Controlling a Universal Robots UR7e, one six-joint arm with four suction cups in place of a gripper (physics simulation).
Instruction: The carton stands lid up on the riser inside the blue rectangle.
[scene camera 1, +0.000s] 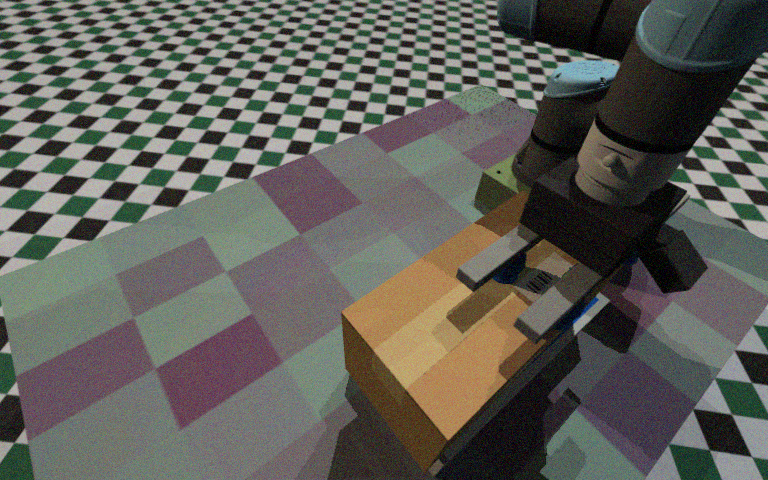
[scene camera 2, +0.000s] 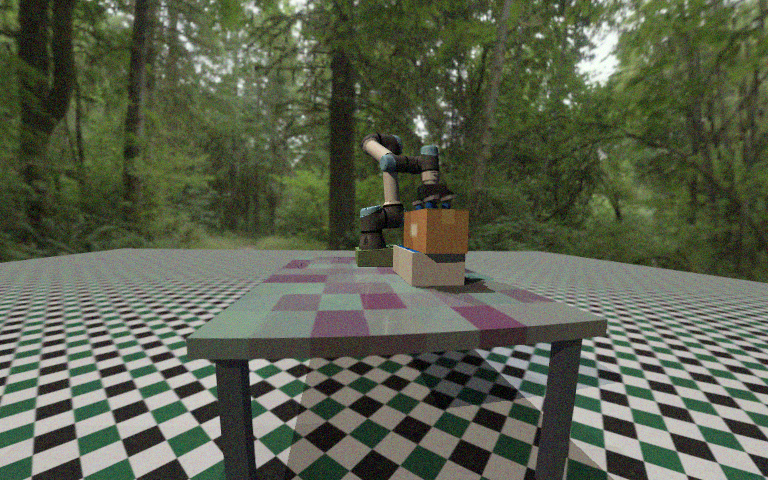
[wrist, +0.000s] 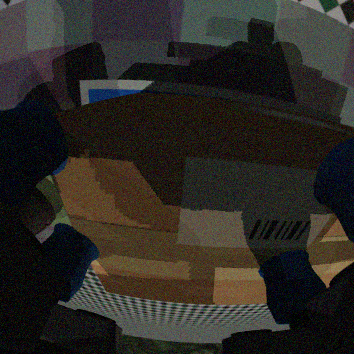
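Where they show: end effector, tool point: (scene camera 1: 563, 266) (wrist: 186, 211); arm's base, origin of the base link: (scene camera 1: 546, 171) (scene camera 2: 372, 248) (wrist: 30, 201).
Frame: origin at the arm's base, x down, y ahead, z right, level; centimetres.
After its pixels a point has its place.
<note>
The brown carton (scene camera 1: 411, 305) @(x -18.8, y 57.7, z -6.7 cm) (scene camera 2: 435, 230) @(x -11.4, y 63.9, z -5.2 cm) (wrist: 116, 197) @(x -18.8, y 37.3, z -17.2 cm) is lid up on the tan riser (scene camera 2: 430, 272) @(x 3.6, y 60.5, z -5.5 cm), and its barcode label (scene camera 1: 536, 281) @(x -18.9, y 45.4, z -14.7 cm) (wrist: 277, 229) @(x -18.9, y 45.1, z -15.1 cm) faces up. It overhangs the riser on the right in scene camera 2. A strip of the blue rectangle (wrist: 105, 94) @(x -3.5, y 30.2, z -21.3 cm) (scene camera 1: 589, 310) @(x -3.5, y 30.9, z -22.1 cm) shows past the carton's edge. My suction gripper (scene camera 1: 525, 281) (scene camera 2: 431, 205) sits with its blue cups pressed on the lid near the label, and it grips the carton. I cannot tell whether the carton rests fully on the riser or hangs just above it.
The arm's base stands on a green plate (scene camera 1: 496, 183) @(x 1.1, y 10.4, z 6.2 cm) (scene camera 2: 374, 257) @(x 3.9, y 11.1, z 1.9 cm) just behind the riser. The patchwork table (scene camera 2: 334, 305) @(x 8.6, y 76.6, z 30.4 cm) (scene camera 1: 263, 267) @(x 8.5, y 58.0, z 28.4 cm) stretches out in front and to the left. Its edges drop to the checkered floor (scene camera 2: 382, 419).
</note>
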